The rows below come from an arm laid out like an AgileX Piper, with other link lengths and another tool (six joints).
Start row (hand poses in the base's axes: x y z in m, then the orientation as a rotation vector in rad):
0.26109, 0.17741, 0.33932, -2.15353, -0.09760, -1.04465
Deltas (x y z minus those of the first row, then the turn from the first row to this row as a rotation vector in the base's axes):
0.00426, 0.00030, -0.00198, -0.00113, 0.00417, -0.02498
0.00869, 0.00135, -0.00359, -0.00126, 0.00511, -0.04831
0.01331, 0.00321, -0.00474, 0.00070, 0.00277, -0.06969
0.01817, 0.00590, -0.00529, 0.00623, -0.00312, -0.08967
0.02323, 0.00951, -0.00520, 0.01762, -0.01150, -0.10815
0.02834, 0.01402, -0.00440, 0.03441, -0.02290, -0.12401
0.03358, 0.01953, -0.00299, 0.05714, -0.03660, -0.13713
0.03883, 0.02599, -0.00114, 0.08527, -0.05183, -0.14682
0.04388, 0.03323, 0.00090, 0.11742, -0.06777, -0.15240
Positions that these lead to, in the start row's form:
0.26535, 0.17771, 0.33734, -2.16295, -0.06951, -1.05449
0.26978, 0.17876, 0.33573, -2.16921, -0.04404, -1.06668
0.27440, 0.18062, 0.33458, -2.17126, -0.02099, -1.08096
0.27926, 0.18331, 0.33403, -2.16775, 0.00082, -1.09767
0.28432, 0.18692, 0.33412, -2.15707, 0.02292, -1.11514
0.28943, 0.19143, 0.33492, -2.13913, 0.04353, -1.13330
0.29467, 0.19694, 0.33633, -2.11378, 0.06305, -1.15109
0.29992, 0.20340, 0.33818, -2.08183, 0.08075, -1.16724
0.30497, 0.21064, 0.34022, -2.04490, 0.09555, -1.18068

